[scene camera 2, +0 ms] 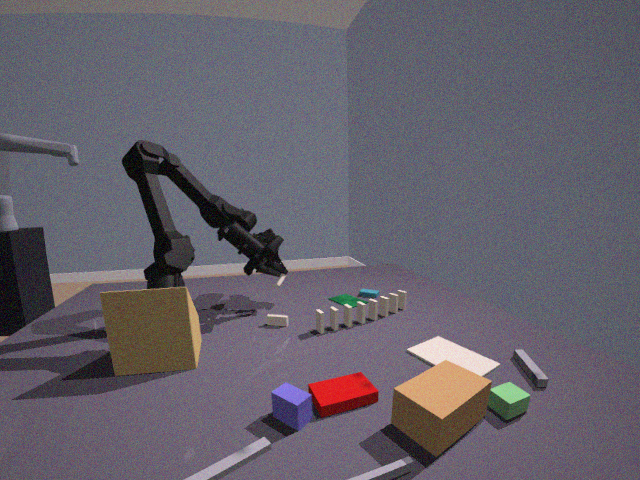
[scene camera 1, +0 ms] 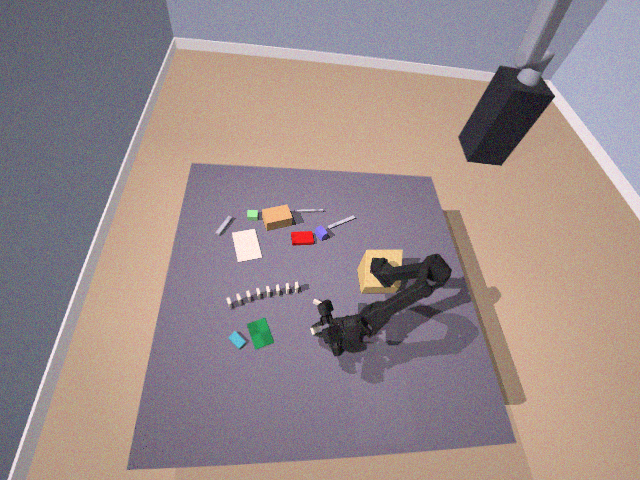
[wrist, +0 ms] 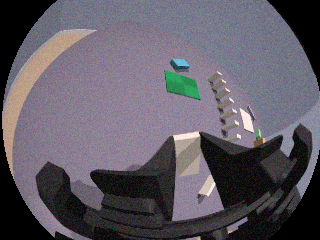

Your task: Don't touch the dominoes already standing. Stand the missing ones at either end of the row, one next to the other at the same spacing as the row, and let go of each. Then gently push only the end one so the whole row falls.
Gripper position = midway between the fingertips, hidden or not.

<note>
In view: my gripper (scene camera 2: 285, 274), a white sheet (scene camera 2: 434, 351) and a purple cube (scene camera 2: 291, 405).
The white sheet also shows in scene camera 1 (scene camera 1: 246, 244). My gripper shows as well in scene camera 1 (scene camera 1: 312, 330) and in the wrist view (wrist: 186, 138). The wrist view does not show the purple cube, which is hidden by my gripper.
</note>
